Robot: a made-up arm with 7 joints.
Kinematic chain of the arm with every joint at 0, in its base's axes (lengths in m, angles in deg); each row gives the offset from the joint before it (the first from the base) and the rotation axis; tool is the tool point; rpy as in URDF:
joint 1: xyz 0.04 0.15 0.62 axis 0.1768 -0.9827 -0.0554
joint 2: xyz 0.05 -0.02 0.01 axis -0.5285 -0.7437 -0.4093
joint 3: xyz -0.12 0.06 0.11 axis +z
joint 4: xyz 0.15 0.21 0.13 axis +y
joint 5: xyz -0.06 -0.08 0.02 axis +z
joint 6: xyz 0 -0.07 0.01 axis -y
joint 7: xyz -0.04 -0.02 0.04 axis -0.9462 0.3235 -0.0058
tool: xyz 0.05 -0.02 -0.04 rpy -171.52 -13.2 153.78
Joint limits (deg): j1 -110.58..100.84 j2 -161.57..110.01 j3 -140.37..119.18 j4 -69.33..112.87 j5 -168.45..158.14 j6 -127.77..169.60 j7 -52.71..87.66
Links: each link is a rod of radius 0.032 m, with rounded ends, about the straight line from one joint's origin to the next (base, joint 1, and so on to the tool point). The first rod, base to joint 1, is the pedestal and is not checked.
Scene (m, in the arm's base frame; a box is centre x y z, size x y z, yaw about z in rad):
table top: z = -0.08
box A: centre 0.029 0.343 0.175 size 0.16 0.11 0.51 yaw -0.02
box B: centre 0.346 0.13 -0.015 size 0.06 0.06 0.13 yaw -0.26
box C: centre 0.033 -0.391 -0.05 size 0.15 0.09 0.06 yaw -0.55
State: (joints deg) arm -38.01 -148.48 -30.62 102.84 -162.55 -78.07 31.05
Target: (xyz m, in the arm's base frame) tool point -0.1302 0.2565 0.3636
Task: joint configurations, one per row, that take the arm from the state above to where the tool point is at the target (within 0.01 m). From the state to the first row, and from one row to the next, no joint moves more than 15 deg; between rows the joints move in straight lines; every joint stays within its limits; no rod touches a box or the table.
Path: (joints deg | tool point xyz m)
1: -33.90 -136.56 -44.46 104.85 -163.73 -85.14 29.52 | 0.2624 0.3894 0.3511
2: -29.79 -124.63 -58.30 106.85 -164.91 -92.20 27.99 | 0.2652 0.3298 0.3275
3: -25.68 -112.71 -72.13 108.86 -166.09 -99.27 26.45 | 0.2906 0.2442 0.3137
4: -21.57 -100.79 -85.97 110.86 -167.27 -106.34 24.92 | 0.3297 0.1387 0.3289
5: -17.45 -88.86 -99.81 112.87 -168.45 -113.41 23.39 | 0.3652 0.0241 0.3847
6: -26.81 -100.16 -99.91 98.97 -168.45 -108.80 18.52 | 0.2980 0.0676 0.3048
7: -36.16 -111.46 -100.00 85.08 -168.45 -104.19 13.65 | 0.2078 0.1111 0.2527
8: -45.51 -122.76 -100.10 71.18 -168.45 -99.58 8.79 | 0.1069 0.1528 0.2344
9: -54.87 -134.07 -100.19 57.29 -168.45 -94.97 3.92 | 0.0091 0.1917 0.2507
10: -64.22 -145.37 -100.29 43.39 -168.45 -90.35 -0.95 | -0.0730 0.2265 0.2968
11: -73.57 -156.67 -100.39 29.50 -168.45 -85.74 -5.81 | -0.1302 0.2565 0.3636

